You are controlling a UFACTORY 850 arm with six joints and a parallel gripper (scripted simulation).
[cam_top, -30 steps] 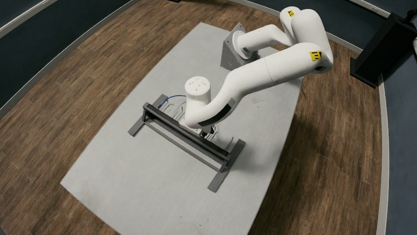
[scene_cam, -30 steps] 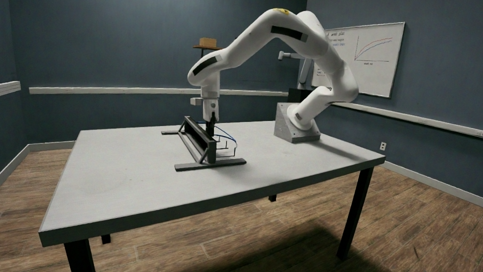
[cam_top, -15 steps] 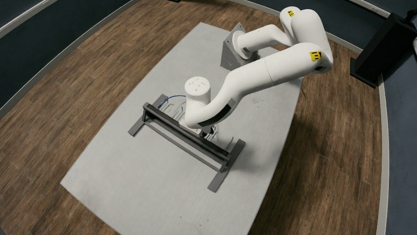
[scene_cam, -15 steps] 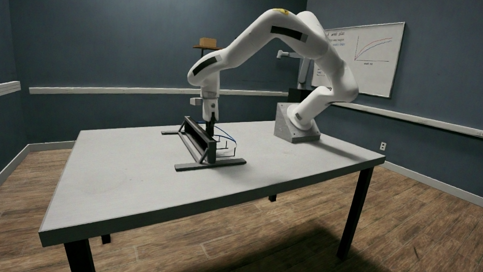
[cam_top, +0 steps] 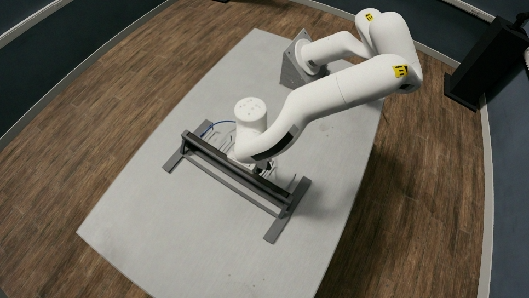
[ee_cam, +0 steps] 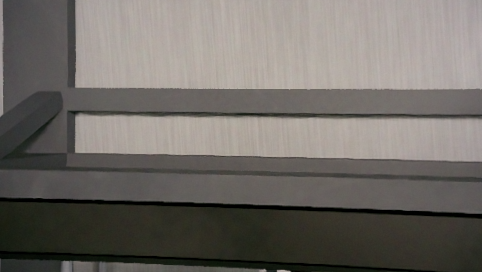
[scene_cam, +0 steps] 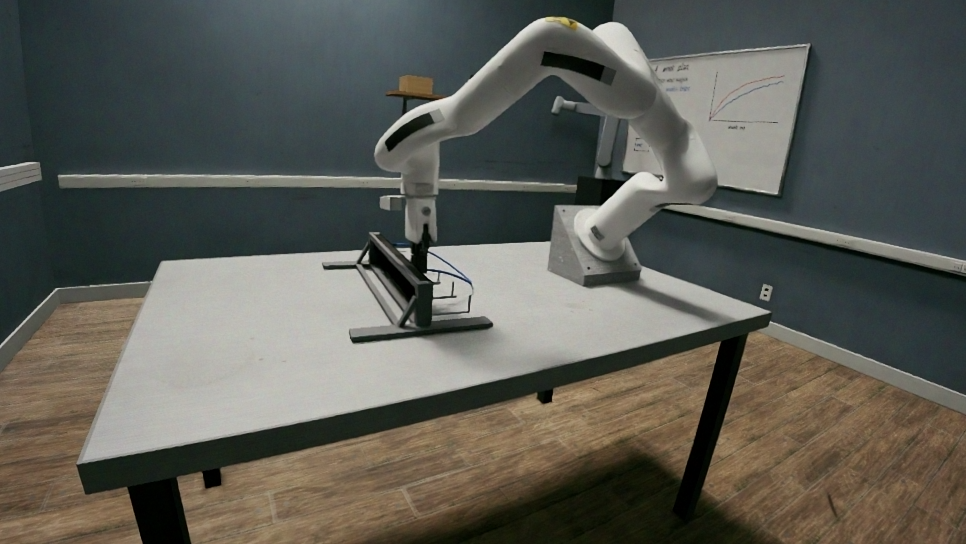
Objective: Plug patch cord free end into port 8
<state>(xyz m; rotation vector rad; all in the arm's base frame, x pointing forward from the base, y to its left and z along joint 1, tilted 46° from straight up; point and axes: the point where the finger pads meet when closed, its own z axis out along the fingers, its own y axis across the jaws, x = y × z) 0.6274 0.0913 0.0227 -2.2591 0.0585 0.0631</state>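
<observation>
Now: the white plug 2 cm ahead of my hand and 1 cm below it.
</observation>
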